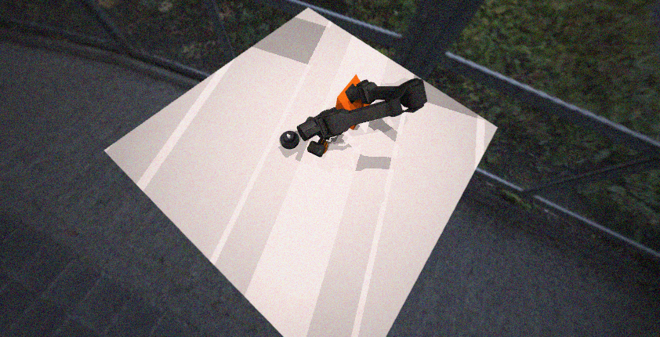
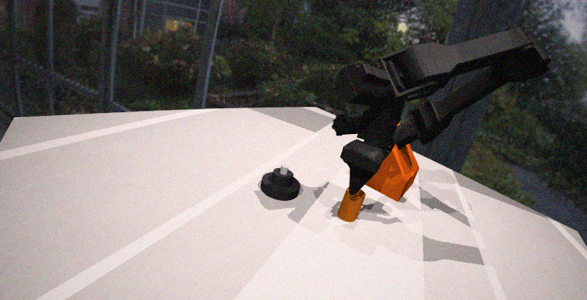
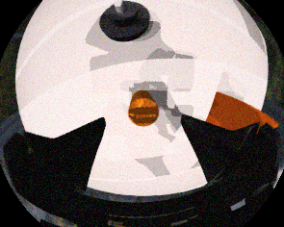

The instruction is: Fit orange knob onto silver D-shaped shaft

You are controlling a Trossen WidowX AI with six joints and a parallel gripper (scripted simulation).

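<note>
The orange knob lies 30 mm below my gripper tip. Round my gripper tip: pedestal 140 mm to the right, 60 mm ahead, 50 mm below.
</note>
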